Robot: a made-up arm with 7 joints. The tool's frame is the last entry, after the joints.
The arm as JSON. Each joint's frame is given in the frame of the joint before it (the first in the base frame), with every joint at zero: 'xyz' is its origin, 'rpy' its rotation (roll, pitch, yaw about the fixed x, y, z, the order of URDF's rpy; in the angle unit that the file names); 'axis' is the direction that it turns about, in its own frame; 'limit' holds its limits. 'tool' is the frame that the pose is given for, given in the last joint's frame.
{
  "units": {
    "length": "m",
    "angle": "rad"
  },
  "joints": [
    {
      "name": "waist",
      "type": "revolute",
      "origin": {
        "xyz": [
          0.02,
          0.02,
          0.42
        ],
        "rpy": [
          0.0,
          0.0,
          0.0
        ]
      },
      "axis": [
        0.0,
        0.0,
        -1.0
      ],
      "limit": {
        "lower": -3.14,
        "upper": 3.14
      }
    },
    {
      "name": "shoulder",
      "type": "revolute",
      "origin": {
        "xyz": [
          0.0,
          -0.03,
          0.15
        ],
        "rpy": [
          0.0,
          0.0,
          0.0
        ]
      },
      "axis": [
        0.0,
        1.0,
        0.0
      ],
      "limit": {
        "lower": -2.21,
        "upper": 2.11
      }
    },
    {
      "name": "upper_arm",
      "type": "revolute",
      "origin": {
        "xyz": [
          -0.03,
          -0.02,
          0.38
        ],
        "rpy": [
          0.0,
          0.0,
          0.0
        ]
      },
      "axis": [
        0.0,
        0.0,
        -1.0
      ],
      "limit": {
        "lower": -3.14,
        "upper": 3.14
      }
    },
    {
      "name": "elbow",
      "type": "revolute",
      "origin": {
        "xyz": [
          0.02,
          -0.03,
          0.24
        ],
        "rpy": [
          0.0,
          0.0,
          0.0
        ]
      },
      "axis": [
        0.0,
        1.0,
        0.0
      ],
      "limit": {
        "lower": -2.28,
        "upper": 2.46
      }
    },
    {
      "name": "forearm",
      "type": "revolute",
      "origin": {
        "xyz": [
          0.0,
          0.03,
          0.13
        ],
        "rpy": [
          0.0,
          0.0,
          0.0
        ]
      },
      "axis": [
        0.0,
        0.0,
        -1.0
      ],
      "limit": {
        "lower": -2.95,
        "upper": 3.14
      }
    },
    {
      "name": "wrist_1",
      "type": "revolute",
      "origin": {
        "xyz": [
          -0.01,
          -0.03,
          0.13
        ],
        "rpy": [
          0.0,
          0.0,
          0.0
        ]
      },
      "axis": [
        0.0,
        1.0,
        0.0
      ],
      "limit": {
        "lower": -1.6,
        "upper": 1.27
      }
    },
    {
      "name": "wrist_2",
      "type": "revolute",
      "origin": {
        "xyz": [
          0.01,
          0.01,
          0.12
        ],
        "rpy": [
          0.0,
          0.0,
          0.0
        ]
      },
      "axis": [
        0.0,
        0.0,
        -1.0
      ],
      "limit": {
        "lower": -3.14,
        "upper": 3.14
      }
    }
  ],
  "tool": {
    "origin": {
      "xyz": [
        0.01,
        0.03,
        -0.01
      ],
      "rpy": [
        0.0,
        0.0,
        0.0
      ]
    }
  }
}
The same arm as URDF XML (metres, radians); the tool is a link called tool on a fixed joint. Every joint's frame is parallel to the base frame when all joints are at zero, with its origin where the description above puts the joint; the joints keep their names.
<robot name="arm">
<link name="base_link"/>
<link name="link1"/>
<link name="link2"/>
<link name="link3"/>
<link name="link4"/>
<link name="link5"/>
<link name="link6"/>
<link name="link7"/>
<link name="tool"/>
<joint name="waist" type="revolute"><parent link="base_link"/><child link="link1"/><origin xyz="0.0200 0.0200 0.4200" rpy="0.0000 0.0000 0.0000"/><axis xyz="0 0 -1"/><limit lower="-3.1400" upper="3.1400"/></joint>
<joint name="shoulder" type="revolute"><parent link="link1"/><child link="link2"/><origin xyz="0.0000 -0.0300 0.1500" rpy="0.0000 0.0000 0.0000"/><axis xyz="0 1 0"/><limit lower="-2.2100" upper="2.1100"/></joint>
<joint name="upper_arm" type="revolute"><parent link="link2"/><child link="link3"/><origin xyz="-0.0300 -0.0200 0.3800" rpy="0.0000 0.0000 0.0000"/><axis xyz="0 0 -1"/><limit lower="-3.1400" upper="3.1400"/></joint>
<joint name="elbow" type="revolute"><parent link="link3"/><child link="link4"/><origin xyz="0.0200 -0.0300 0.2400" rpy="0.0000 0.0000 0.0000"/><axis xyz="0 1 0"/><limit lower="-2.2800" upper="2.4600"/></joint>
<joint name="forearm" type="revolute"><parent link="link4"/><child link="link5"/><origin xyz="0.0000 0.0300 0.1300" rpy="0.0000 0.0000 0.0000"/><axis xyz="0 0 -1"/><limit lower="-2.9500" upper="3.1400"/></joint>
<joint name="wrist_1" type="revolute"><parent link="link5"/><child link="link6"/><origin xyz="-0.0100 -0.0300 0.1300" rpy="0.0000 0.0000 0.0000"/><axis xyz="0 1 0"/><limit lower="-1.6000" upper="1.2700"/></joint>
<joint name="wrist_2" type="revolute"><parent link="link6"/><child link="link7"/><origin xyz="0.0100 0.0100 0.1200" rpy="0.0000 0.0000 0.0000"/><axis xyz="0 0 -1"/><limit lower="-3.1400" upper="3.1400"/></joint>
<joint name="tool_fixed" type="fixed"><parent link="link7"/><child link="tool"/><origin xyz="0.0100 0.0300 -0.0100" rpy="0.0000 0.0000 0.0000"/></joint>
</robot>

